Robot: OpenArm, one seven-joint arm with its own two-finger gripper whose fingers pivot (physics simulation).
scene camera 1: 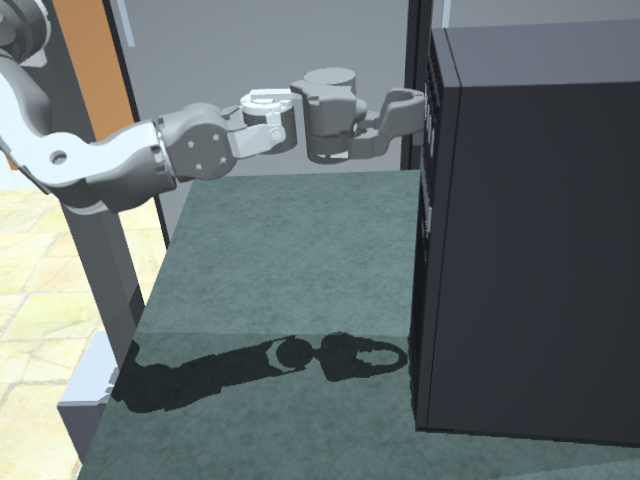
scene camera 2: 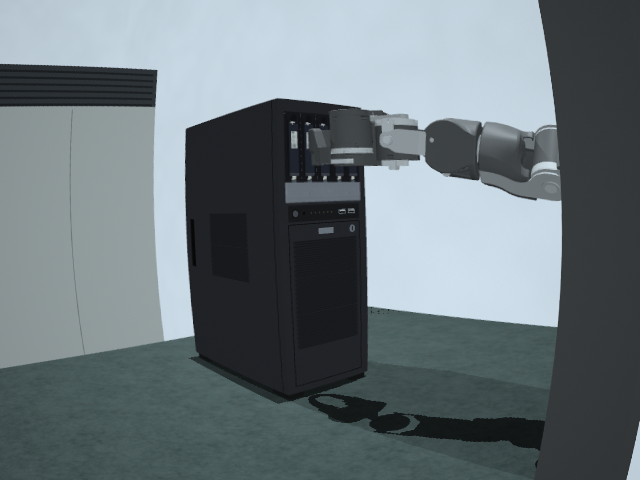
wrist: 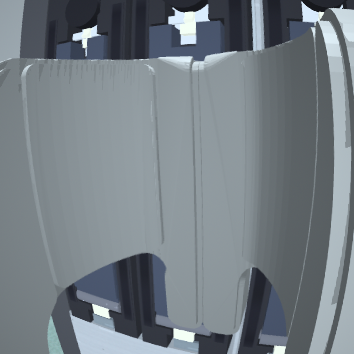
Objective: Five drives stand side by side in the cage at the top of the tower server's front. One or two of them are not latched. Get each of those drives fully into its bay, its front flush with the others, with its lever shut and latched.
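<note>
The tower server (scene camera 1: 527,248) (scene camera 2: 235,180) stands at the right in scene camera 1. In scene camera 2, the leftmost drive (scene camera 2: 293,160) shows whole; the second drive from the left (scene camera 2: 308,134) (wrist: 186,41) is partly behind my gripper (scene camera 1: 422,118) (scene camera 2: 313,147) (wrist: 201,300). Its lever stands upright, close to the line of its neighbours; I cannot tell if it is latched or fully flush. The third drive (scene camera 2: 324,173) is partly covered, and the two at the right show their lower ends. My gripper is shut and empty, its fingertips at the second drive's front, touching or nearly so.
A pale strip (scene camera 2: 323,192) (wrist: 107,332) runs below the cage. The green table top (scene camera 1: 289,248) (scene camera 2: 129,408) lies under the arm and tower. A dark post (scene camera 2: 594,232) stands at the right in scene camera 2. A grey cabinet (scene camera 2: 41,222) stands at the left there.
</note>
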